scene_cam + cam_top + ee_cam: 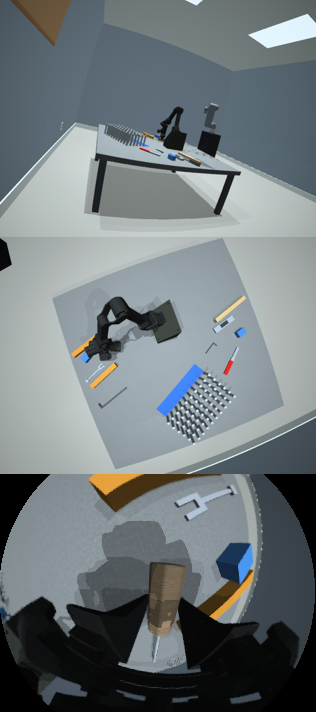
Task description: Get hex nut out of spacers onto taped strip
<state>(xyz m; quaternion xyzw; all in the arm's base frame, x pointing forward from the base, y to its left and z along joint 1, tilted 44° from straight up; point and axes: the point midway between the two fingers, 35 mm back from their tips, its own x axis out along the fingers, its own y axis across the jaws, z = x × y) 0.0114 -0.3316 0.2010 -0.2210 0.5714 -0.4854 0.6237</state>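
My gripper tip is 10 cm past the wooden-handled screwdriver and 4 cm to the right of it. Also, from my gripper tip: grey block: 15 cm ahead, 78 cm to the left; wrench: 13 cm ahead, 14 cm to the right, 1 cm below; blue taped strip: 45 cm ahead, 35 cm to the left, 1 cm below.
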